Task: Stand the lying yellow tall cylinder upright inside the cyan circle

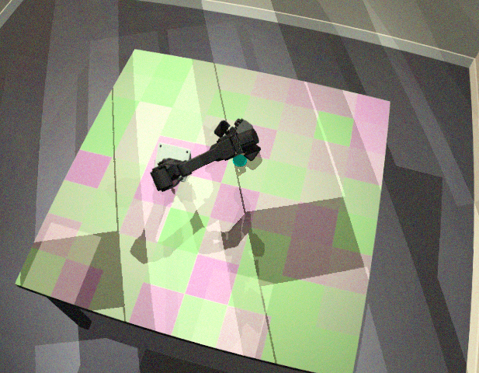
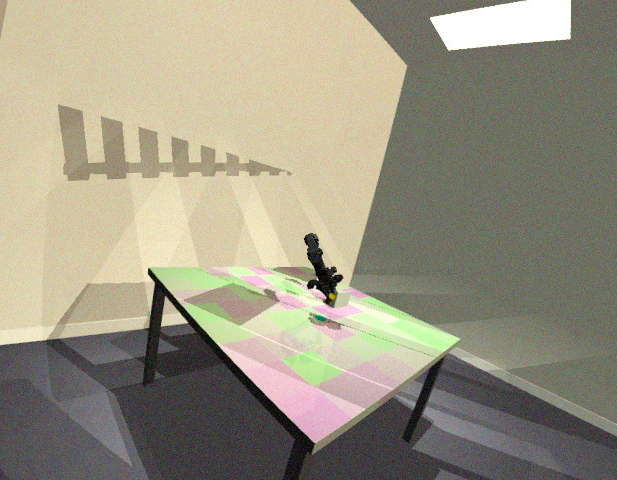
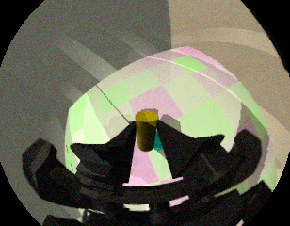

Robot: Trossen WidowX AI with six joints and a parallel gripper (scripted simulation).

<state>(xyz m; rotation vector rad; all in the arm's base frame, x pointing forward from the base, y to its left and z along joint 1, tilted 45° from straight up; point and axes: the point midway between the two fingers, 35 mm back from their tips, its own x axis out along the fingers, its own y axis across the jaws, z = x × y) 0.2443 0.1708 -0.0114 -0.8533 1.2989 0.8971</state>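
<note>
Right now the cyan circle is 3 cm to the right of my gripper tip and 13 cm below it. Round my gripper tip: yellow tall cylinder 1 cm behind, 1 cm to the right, 2 cm below.
</note>
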